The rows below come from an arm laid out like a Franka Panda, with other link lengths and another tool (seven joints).
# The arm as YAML. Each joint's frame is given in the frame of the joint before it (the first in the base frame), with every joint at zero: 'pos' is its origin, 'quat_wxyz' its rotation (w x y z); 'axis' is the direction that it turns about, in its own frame. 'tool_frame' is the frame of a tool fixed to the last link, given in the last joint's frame.
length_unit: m
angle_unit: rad
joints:
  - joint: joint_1
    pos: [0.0, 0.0, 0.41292]
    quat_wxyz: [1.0, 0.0, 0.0, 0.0]
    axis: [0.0, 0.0, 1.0]
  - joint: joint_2
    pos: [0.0, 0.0, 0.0]
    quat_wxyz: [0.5, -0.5, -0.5, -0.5]
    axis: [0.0, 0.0, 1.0]
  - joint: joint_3
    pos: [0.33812, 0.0, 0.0]
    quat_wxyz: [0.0, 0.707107, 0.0, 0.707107]
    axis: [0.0, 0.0, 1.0]
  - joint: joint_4
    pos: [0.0, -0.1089, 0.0]
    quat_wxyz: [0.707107, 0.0, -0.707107, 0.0]
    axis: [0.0, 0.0, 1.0]
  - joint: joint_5
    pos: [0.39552, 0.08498, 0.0]
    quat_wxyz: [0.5, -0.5, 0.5, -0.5]
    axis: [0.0, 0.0, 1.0]
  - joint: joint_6
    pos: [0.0, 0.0, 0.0]
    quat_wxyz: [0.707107, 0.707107, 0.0, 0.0]
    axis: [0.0, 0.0, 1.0]
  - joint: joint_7
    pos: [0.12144, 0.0, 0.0]
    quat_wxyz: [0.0, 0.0, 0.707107, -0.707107]
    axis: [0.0, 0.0, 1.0]
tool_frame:
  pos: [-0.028, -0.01, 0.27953]
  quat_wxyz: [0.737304, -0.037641, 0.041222, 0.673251]
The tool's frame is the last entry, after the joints.
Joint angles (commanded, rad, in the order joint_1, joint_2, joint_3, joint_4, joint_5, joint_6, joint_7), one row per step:
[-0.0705, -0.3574, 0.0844, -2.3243, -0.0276, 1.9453, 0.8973]
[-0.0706, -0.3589, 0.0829, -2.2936, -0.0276, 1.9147, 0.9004]
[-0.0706, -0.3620, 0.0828, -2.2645, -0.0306, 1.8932, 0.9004]
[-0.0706, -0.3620, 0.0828, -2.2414, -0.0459, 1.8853, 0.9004]
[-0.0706, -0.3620, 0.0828, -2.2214, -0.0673, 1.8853, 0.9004]
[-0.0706, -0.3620, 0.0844, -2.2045, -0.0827, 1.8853, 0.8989]
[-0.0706, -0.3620, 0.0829, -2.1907, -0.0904, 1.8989, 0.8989]
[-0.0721, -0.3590, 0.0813, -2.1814, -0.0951, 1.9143, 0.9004]
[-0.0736, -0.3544, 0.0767, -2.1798, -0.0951, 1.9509, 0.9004]
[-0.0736, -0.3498, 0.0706, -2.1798, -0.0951, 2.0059, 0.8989]
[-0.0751, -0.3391, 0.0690, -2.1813, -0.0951, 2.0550, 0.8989]
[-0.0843, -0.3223, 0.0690, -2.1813, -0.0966, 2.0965, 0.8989]
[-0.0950, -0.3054, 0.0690, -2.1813, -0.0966, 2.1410, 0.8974]
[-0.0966, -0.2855, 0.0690, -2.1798, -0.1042, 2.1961, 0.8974]
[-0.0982, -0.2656, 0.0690, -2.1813, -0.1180, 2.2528, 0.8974]
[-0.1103, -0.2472, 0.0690, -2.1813, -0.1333, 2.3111, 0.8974]
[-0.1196, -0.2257, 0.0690, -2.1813, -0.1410, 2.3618, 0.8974]
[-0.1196, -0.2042, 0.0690, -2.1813, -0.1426, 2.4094, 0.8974]
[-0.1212, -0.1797, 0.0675, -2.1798, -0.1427, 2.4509, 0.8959]
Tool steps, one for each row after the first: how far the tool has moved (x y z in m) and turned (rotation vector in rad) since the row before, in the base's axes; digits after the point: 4 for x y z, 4 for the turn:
[0.0020, -0.0006, 0.0130, 0.0000, -0.0018, -0.0054]
[0.0037, -0.0004, 0.0143, -0.0032, -0.0107, 0.0006]
[0.0054, -0.0031, 0.0119, -0.0145, -0.0152, 0.0050]
[0.0065, -0.0044, 0.0117, -0.0203, -0.0199, 0.0069]
[0.0054, -0.0023, 0.0100, -0.0153, -0.0167, 0.0078]
[0.0077, -0.0019, 0.0100, -0.0064, -0.0273, 0.0026]
[0.0069, -0.0021, 0.0061, -0.0032, -0.0218, -0.0012]
[0.0102, -0.0024, 0.0042, 0.0029, -0.0335, -0.0014]
[0.0143, -0.0020, 0.0067, 0.0033, -0.0500, 0.0022]
[0.0126, -0.0006, 0.0018, 0.0022, -0.0366, 0.0026]
[0.0111, -0.0048, -0.0020, 0.0004, -0.0244, -0.0040]
[0.0115, -0.0055, -0.0015, 0.0013, -0.0272, -0.0042]
[0.0149, -0.0010, 0.0001, -0.0053, -0.0362, 0.0071]
[0.0141, -0.0015, -0.0009, -0.0107, -0.0345, 0.0099]
[0.0136, -0.0080, 0.0015, -0.0120, -0.0388, 0.0011]
[0.0118, -0.0054, -0.0024, -0.0046, -0.0284, 0.0008]
[0.0114, 0.0013, -0.0034, 0.0012, -0.0257, 0.0075]
[0.0103, -0.0009, -0.0059, 0.0026, -0.0181, 0.0043]

